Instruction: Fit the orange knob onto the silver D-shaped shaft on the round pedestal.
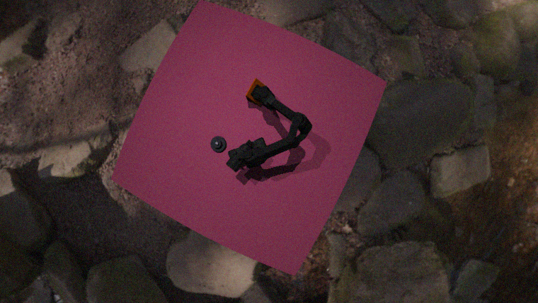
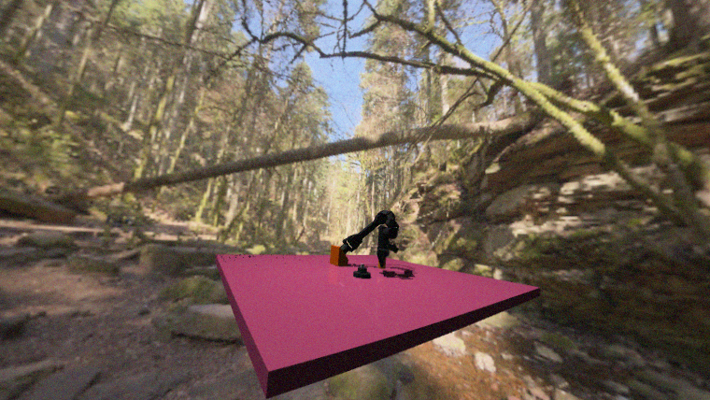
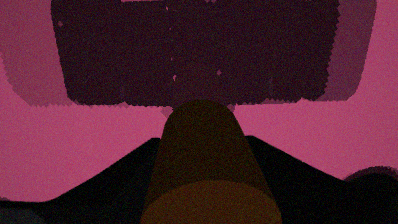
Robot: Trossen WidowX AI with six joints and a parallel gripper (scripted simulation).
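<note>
The pedestal lies 5 cm ahead of my gripper tip and 16 cm to the right of it. Also, from my gripper tip: orange knob 4 cm above.
</note>
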